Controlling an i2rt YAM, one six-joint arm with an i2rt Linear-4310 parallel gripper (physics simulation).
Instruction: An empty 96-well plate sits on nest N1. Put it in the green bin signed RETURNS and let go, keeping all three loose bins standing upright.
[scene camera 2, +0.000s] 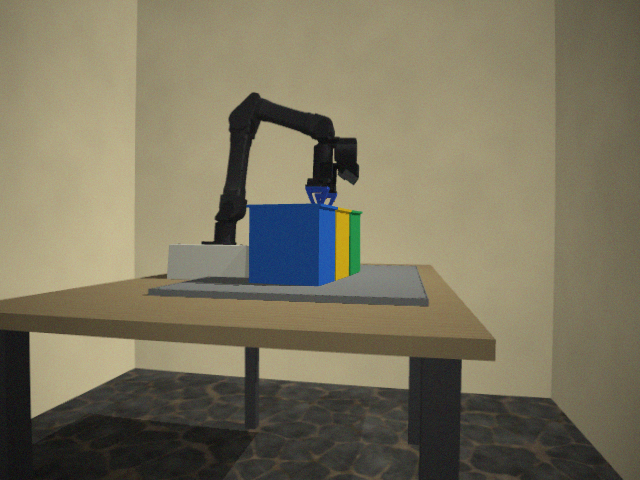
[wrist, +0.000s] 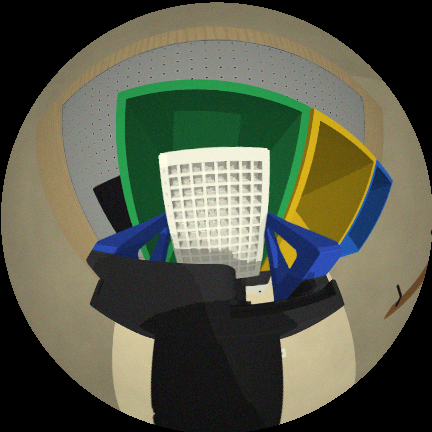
Path:
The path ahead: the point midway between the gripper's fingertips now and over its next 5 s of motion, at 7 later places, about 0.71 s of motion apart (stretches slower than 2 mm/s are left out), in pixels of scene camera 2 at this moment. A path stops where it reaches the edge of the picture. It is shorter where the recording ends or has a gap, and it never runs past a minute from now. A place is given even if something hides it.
My gripper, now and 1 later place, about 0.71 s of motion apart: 320, 215; 323, 202

